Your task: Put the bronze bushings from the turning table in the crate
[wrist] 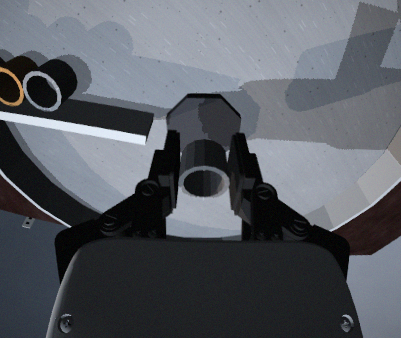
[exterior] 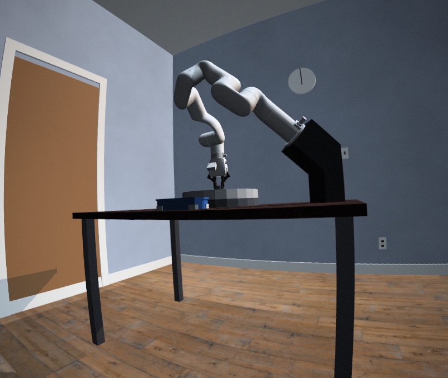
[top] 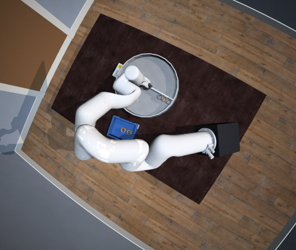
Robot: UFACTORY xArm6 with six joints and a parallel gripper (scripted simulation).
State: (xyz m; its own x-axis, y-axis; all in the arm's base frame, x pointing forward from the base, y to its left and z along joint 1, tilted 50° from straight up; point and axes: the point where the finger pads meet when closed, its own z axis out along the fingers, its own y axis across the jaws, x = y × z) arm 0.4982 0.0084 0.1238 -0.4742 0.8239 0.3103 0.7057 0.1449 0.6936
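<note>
Right now the round grey turning table is 1 cm ahead of my hand, 1 cm to the right of it and 7 cm below it. Round my hand: crate (13 cm behind, 31 cm to the left, 9 cm below).
</note>
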